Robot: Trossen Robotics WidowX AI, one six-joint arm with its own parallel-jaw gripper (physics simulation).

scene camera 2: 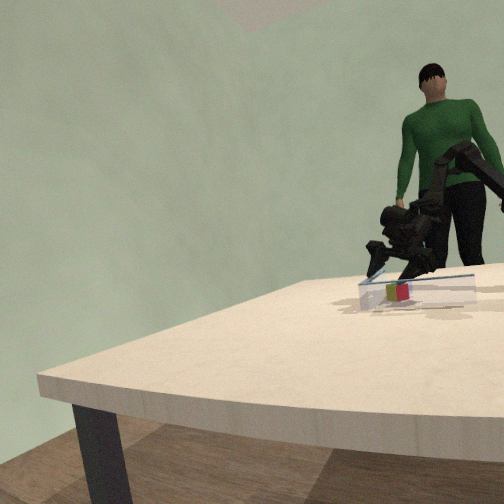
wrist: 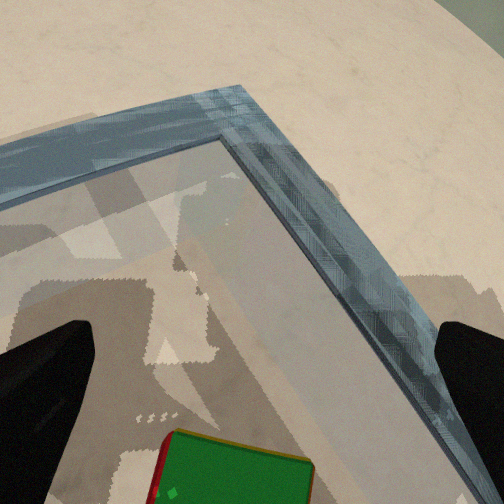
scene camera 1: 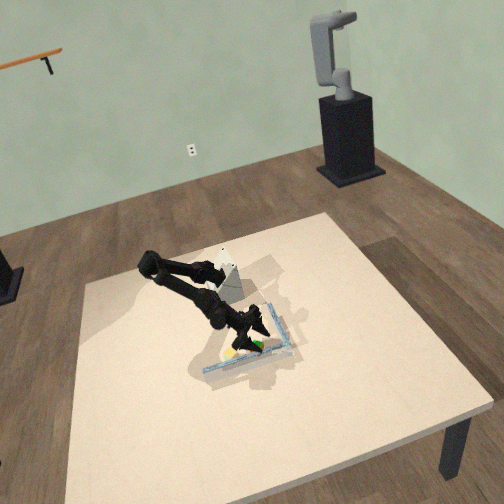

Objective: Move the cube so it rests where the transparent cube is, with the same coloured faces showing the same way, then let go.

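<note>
The cube (wrist: 235,468) shows a green top and a red side at the bottom edge of the wrist view. It rests on the table inside the transparent cube (scene camera 1: 250,346). In scene camera 2 the cube (scene camera 2: 397,292) shows green, red and blue faces inside the transparent cube (scene camera 2: 418,291). My gripper (scene camera 1: 258,327) hangs just above the cube, open and empty. Its two black fingertips (wrist: 250,400) sit wide apart at the left and right edges of the wrist view, clear of the cube.
The arm's white base (scene camera 1: 226,272) stands behind the gripper on the beige table. A second grey arm on a black pedestal (scene camera 1: 345,110) stands on the floor at the back right. A person in green (scene camera 2: 446,165) stands behind the table.
</note>
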